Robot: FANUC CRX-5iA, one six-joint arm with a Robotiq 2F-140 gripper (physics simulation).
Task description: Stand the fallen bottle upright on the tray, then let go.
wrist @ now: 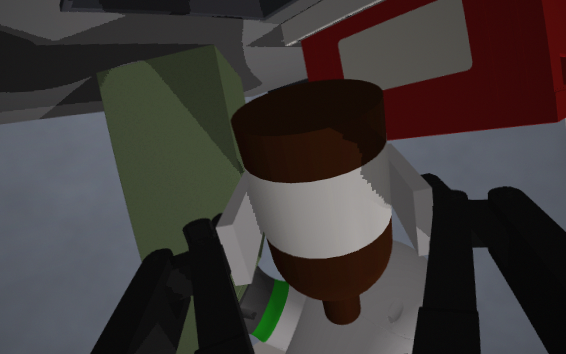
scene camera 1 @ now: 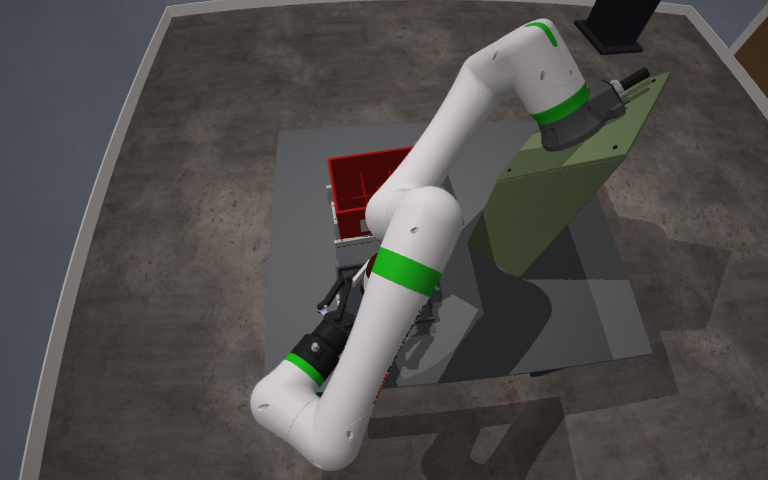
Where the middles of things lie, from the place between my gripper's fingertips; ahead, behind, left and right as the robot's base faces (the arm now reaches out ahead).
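I see the brown bottle (wrist: 315, 154) 2 cm above my hand, and it is also 1 cm ahead of my hand and 1 cm to the left of it.
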